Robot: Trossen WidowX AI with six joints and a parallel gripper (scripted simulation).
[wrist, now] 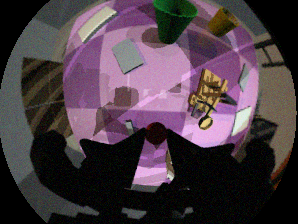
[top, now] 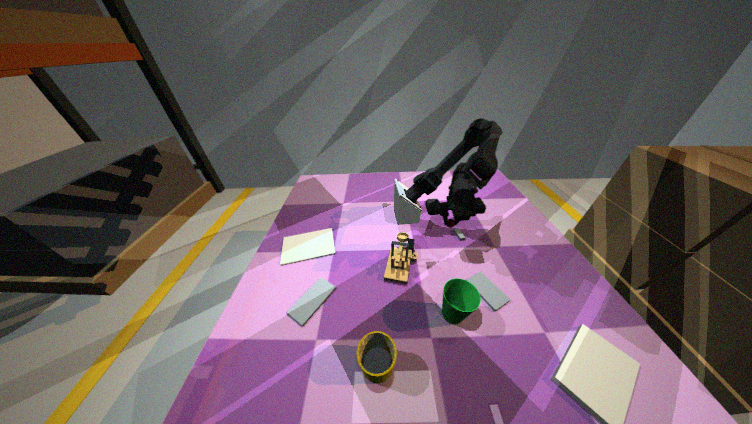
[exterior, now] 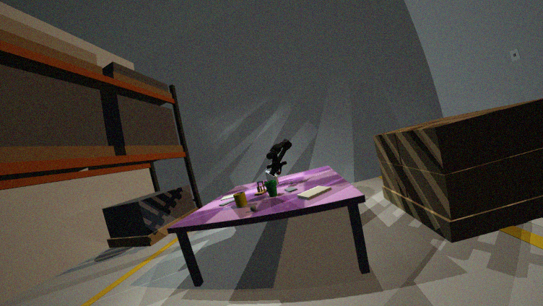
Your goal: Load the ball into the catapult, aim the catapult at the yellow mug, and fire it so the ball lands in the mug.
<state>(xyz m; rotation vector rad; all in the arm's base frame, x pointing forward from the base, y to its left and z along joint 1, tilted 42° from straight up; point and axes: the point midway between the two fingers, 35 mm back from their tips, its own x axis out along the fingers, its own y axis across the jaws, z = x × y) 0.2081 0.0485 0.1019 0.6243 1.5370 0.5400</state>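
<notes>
Right now the wooden catapult is 3 cm ahead of my gripper tip, 16 cm to the right of it and 8 cm below it. From my gripper tip the other things lie so: red ball (1 cm above); green mug (26 cm ahead, 6 cm to the right, 10 cm below); small grey block (7 cm behind, 9 cm to the left, 12 cm below).
</notes>
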